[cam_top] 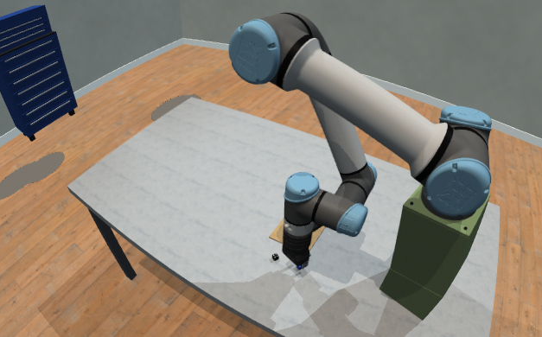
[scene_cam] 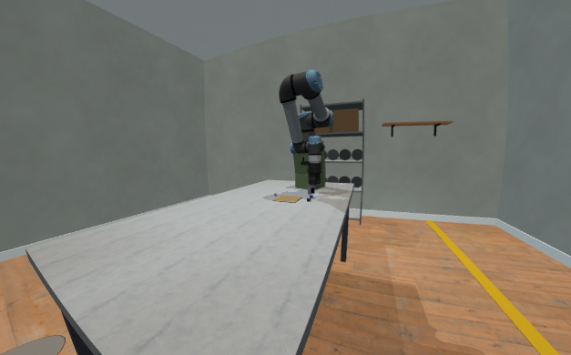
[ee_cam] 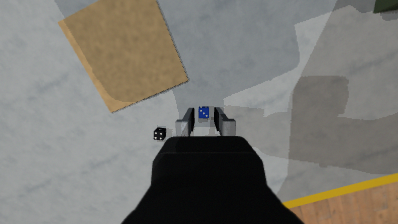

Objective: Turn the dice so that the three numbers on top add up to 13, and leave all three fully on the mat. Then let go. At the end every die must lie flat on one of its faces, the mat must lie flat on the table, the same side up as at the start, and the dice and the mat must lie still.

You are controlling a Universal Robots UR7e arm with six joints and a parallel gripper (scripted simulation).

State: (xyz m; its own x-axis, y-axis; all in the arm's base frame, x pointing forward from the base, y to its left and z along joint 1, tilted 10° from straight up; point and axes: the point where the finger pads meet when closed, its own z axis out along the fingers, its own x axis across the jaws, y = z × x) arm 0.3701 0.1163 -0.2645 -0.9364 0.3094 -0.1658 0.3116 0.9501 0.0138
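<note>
Now: the blue die 4 cm below my hand. From my hand the other things lie so: tan mat 12 cm to the right, 8 cm ahead, 4 cm below; then black die 8 cm ahead, 4 cm below, 1 cm to the left; then white die 24 cm to the right, 4 cm below, 2 cm ahead.
</note>
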